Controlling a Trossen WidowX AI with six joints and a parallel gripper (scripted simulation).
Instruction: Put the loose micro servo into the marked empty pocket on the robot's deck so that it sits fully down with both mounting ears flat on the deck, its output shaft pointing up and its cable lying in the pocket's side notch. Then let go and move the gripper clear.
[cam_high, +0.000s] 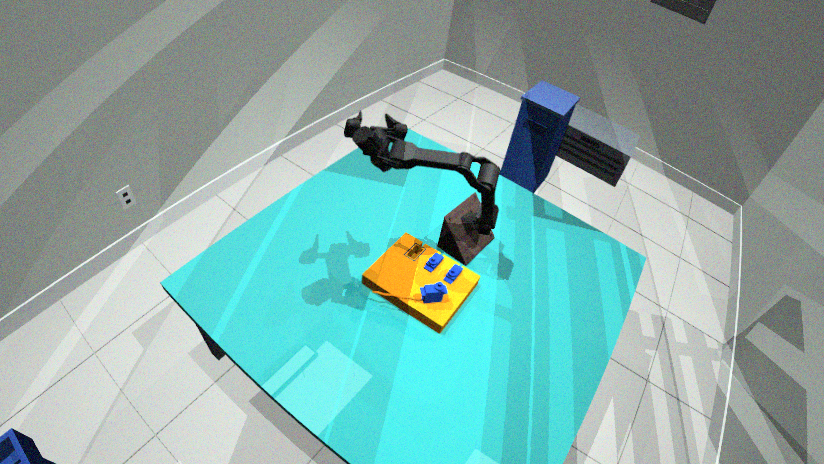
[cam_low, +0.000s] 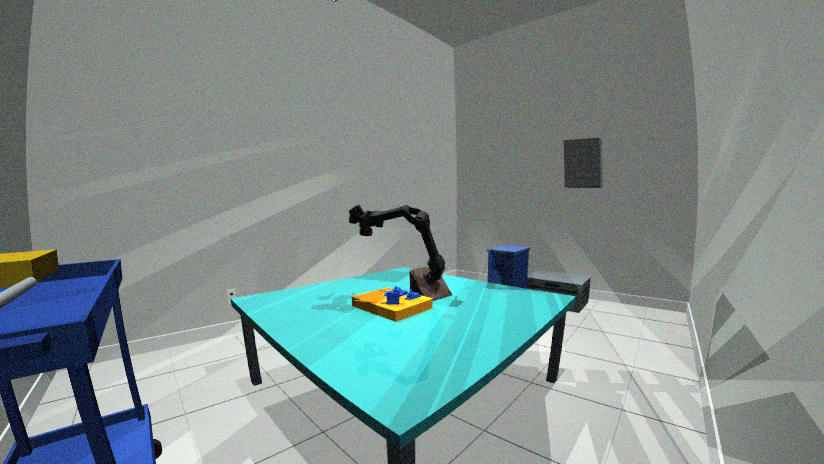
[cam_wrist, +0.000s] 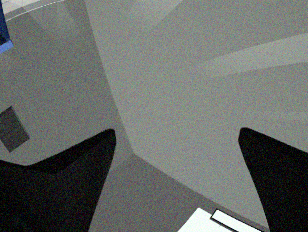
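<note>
The orange deck lies 150 mm ahead of my gripper tip, 390 mm to the left of it and 390 mm below it.
</note>
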